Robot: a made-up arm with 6 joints.
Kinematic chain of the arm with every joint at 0, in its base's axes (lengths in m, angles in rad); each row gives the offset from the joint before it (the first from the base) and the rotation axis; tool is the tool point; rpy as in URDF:
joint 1: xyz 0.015 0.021 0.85 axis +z
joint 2: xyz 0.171 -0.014 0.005 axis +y
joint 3: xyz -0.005 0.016 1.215 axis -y
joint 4: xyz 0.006 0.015 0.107 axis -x
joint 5: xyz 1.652 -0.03 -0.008 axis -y
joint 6: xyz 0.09 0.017 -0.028 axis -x
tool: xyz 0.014 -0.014 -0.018 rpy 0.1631 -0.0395 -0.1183
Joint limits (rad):
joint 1: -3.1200..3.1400
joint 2: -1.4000..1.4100
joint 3: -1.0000..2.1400
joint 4: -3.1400..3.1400
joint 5: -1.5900..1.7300
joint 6: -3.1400..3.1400
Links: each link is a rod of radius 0.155 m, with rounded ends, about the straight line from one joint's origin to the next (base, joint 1, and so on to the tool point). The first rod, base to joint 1, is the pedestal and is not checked.
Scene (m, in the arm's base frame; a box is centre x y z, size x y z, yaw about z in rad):
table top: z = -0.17
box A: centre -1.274 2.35 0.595 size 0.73 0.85 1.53 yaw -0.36
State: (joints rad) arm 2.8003 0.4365 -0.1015 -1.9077 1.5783 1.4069
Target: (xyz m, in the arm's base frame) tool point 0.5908 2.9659 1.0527
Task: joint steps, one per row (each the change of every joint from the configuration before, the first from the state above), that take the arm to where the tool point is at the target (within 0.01 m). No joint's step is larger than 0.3 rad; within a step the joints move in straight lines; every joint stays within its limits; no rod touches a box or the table.
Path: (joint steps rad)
1: -0.2418 0.0055 0.2021 0.0223 -0.1190 -0.0213
2: -0.2419 0.0054 0.2022 0.0223 -0.1191 -0.0212
3: -0.2418 0.0055 0.2021 0.0223 -0.1190 -0.0213
4: -0.2263 0.2506 0.1757 0.0064 -0.0060 -0.0032
5: -0.2263 0.2507 0.1756 0.0064 -0.0059 -0.0032
6: -0.2264 0.2506 0.1756 0.0065 -0.0059 -0.0032

